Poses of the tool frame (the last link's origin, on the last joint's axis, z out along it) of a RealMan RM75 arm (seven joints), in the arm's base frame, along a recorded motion.
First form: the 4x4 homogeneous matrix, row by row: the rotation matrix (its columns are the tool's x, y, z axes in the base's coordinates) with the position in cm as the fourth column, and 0 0 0 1 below. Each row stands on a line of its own.
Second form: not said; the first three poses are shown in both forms.
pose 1, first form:
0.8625, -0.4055, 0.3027, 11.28
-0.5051, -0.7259, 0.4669, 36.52
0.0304, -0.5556, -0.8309, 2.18
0, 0, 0, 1
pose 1, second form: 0.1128, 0.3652, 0.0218, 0.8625, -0.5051, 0.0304, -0.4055, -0.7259, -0.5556
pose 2, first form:
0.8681, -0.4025, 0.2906, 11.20
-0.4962, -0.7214, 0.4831, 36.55
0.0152, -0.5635, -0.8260, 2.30
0, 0, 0, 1
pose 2, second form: 0.1120, 0.3655, 0.0230, 0.8681, -0.4962, 0.0152, -0.4025, -0.7214, -0.5635
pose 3, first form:
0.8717, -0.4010, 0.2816, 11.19
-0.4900, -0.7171, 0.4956, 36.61
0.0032, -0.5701, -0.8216, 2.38
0, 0, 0, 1
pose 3, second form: 0.1119, 0.3661, 0.0238, 0.8717, -0.4900, 0.0032, -0.4010, -0.7171, -0.5701
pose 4, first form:
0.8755, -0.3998, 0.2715, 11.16
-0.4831, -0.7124, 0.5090, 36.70
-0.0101, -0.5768, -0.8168, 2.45
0, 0, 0, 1
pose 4, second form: 0.1116, 0.3670, 0.0245, 0.8755, -0.4831, -0.0101, -0.3998, -0.7124, -0.5768
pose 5, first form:
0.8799, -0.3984, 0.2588, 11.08
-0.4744, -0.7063, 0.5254, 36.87
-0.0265, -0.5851, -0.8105, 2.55
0, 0, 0, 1
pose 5, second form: 0.1108, 0.3687, 0.0255, 0.8799, -0.4744, -0.0265, -0.3984, -0.7063, -0.5851
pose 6, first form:
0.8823, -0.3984, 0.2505, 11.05
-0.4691, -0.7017, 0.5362, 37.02
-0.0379, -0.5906, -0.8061, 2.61
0, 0, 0, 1
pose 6, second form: 0.1105, 0.3702, 0.0261, 0.8823, -0.4691, -0.0379, -0.3984, -0.7017, -0.5906
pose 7, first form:
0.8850, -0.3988, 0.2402, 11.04
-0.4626, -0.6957, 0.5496, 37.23
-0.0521, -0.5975, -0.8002, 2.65
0, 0, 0, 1
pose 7, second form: 0.1104, 0.3723, 0.0265, 0.8850, -0.4626, -0.0521, -0.3988, -0.6957, -0.5975
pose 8, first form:
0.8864, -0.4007, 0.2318, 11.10
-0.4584, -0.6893, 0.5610, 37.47
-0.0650, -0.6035, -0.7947, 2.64
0, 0, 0, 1
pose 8, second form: 0.1110, 0.3747, 0.0264, 0.8864, -0.4584, -0.0650, -0.4007, -0.6893, -0.6035
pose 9, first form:
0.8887, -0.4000, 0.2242, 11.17
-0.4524, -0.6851, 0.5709, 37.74
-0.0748, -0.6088, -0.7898, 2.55
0, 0, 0, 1
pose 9, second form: 0.1117, 0.3774, 0.0255, 0.8887, -0.4524, -0.0748, -0.4000, -0.6851, -0.6088
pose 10, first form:
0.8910, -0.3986, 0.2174, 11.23
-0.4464, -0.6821, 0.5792, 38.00
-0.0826, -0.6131, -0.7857, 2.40
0, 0, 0, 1
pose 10, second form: 0.1123, 0.3800, 0.0240, 0.8910, -0.4464, -0.0826, -0.3986, -0.6821, -0.6131
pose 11, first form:
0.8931, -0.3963, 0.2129, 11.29
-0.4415, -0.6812, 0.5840, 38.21
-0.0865, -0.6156, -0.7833, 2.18
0, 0, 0, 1
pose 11, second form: 0.1129, 0.3821, 0.0218, 0.8931, -0.4415, -0.0865, -0.3963, -0.6812, -0.6156
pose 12, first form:
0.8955, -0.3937, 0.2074, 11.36
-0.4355, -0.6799, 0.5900, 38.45
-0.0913, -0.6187, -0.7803, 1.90
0, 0, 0, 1
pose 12, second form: 0.1136, 0.3845, 0.0190, 0.8955, -0.4355, -0.0913, -0.3937, -0.6799, -0.6187
